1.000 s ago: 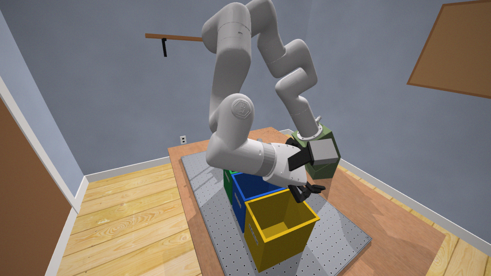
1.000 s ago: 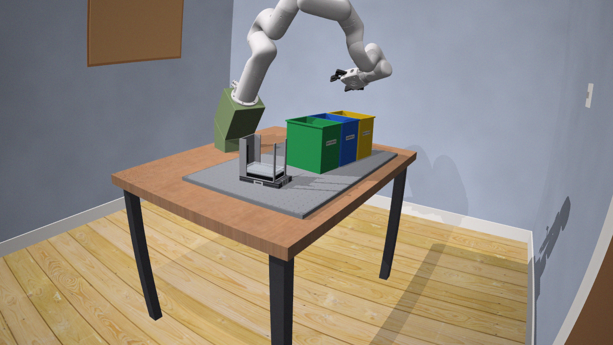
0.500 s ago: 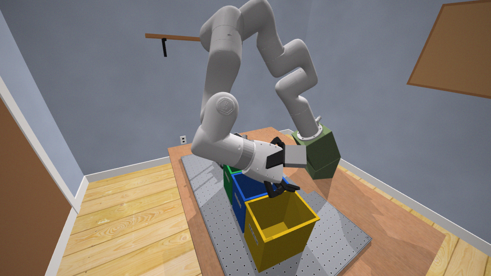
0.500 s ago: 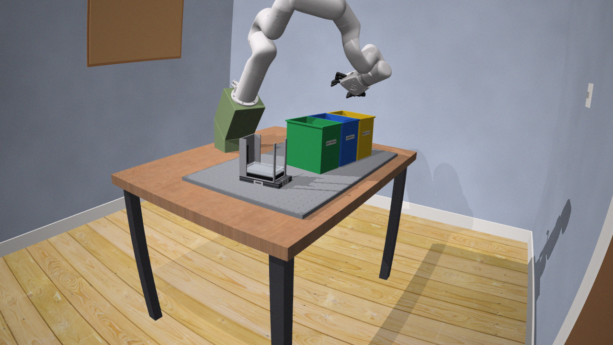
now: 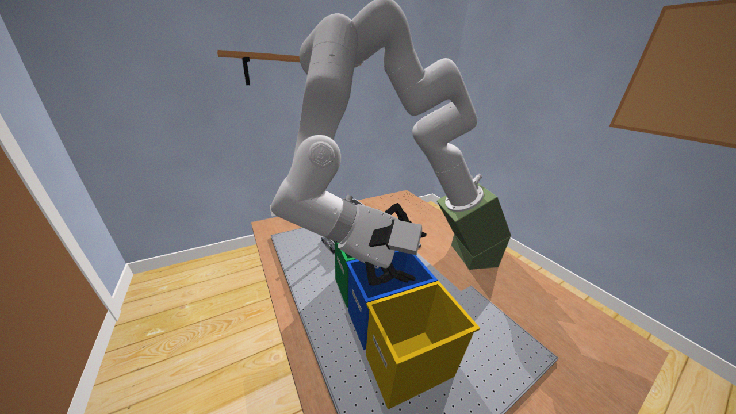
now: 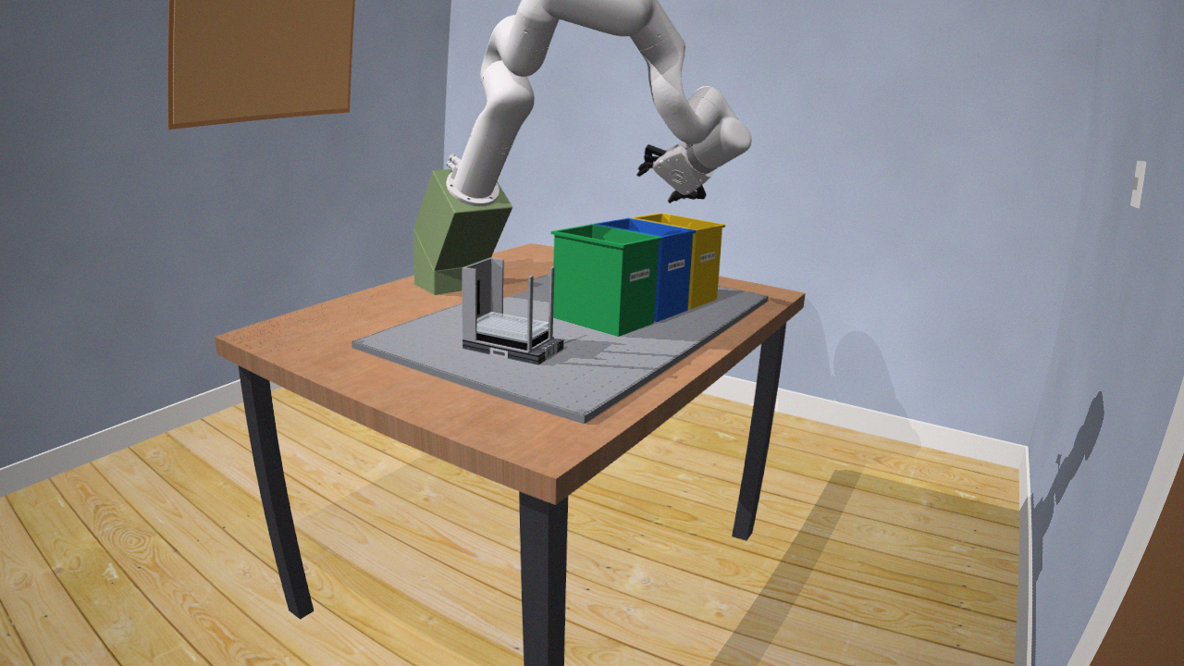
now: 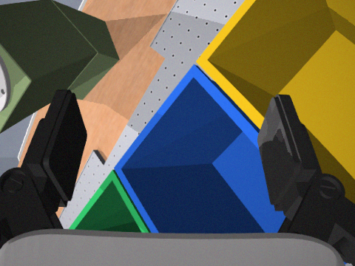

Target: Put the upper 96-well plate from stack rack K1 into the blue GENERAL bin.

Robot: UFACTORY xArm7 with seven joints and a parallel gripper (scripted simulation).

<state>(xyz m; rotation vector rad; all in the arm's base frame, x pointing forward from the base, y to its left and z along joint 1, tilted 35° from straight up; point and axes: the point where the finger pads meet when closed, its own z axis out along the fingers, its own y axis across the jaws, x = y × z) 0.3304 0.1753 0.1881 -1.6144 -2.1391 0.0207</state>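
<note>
Now: the clear 96-well plate 14 cm behind my hand, 42 cm to the right of it and 23 cm below it. Round my hand: blue bin (1 cm behind, 6 cm to the right, 18 cm below); then green bin (5 cm behind, 19 cm to the right, 18 cm below); then yellow bin (3 cm ahead, 7 cm to the left, 18 cm below).
</note>
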